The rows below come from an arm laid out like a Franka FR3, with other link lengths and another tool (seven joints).
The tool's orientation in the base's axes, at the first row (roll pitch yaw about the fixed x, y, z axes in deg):
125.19, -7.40, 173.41
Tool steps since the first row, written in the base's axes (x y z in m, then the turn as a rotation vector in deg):
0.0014, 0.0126, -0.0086, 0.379, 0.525, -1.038
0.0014, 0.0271, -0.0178, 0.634, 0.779, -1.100
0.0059, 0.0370, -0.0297, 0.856, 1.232, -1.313
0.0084, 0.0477, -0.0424, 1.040, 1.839, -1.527
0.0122, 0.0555, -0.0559, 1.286, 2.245, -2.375
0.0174, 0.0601, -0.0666, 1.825, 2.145, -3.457
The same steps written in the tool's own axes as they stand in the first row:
-0.0011, 0.0003, 0.0153, -0.447, -0.482, 1.031
-0.0006, 0.0010, 0.0324, -0.678, -0.347, 1.280
-0.0054, -0.0023, 0.0474, -0.872, -0.228, 1.778
-0.0083, -0.0062, 0.0635, -1.012, -0.029, 2.402
-0.0129, -0.0121, 0.0777, -1.317, -0.447, 3.225
-0.0189, -0.0173, 0.0877, -1.999, -1.288, 3.772

